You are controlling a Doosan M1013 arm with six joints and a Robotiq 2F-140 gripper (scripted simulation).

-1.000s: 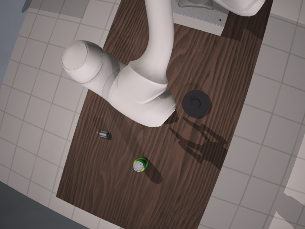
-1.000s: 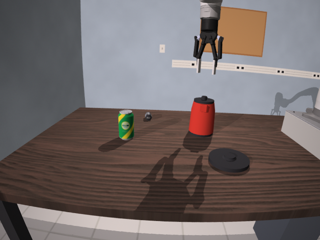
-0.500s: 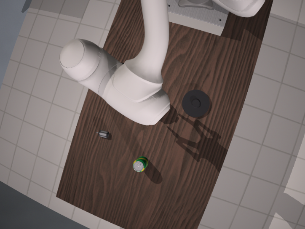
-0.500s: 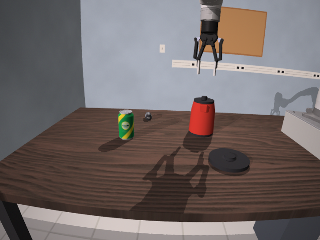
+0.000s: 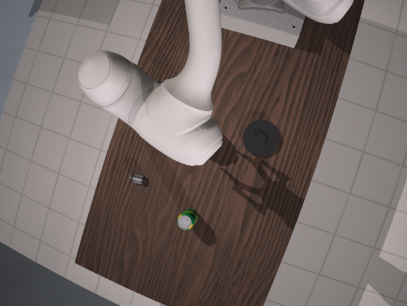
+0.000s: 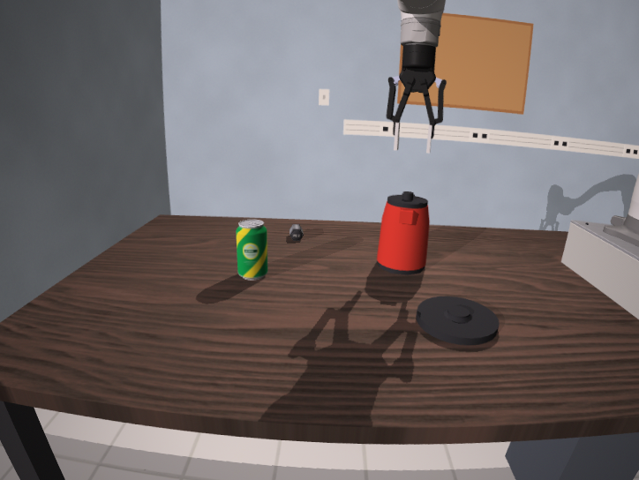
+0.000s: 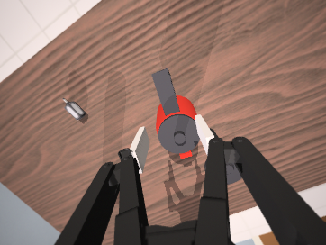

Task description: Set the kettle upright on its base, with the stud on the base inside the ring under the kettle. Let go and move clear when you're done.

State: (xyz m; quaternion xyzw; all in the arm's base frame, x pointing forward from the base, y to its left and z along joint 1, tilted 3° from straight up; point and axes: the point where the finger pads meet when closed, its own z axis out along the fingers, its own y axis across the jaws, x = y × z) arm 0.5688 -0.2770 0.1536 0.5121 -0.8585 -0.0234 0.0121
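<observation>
My hand is 10 mm short of the red kettle, 30 mm to the right of it and 210 mm above it. From my hand the other things lie so: round black base 20 mm ahead, 330 mm to the left, 290 mm below.
</observation>
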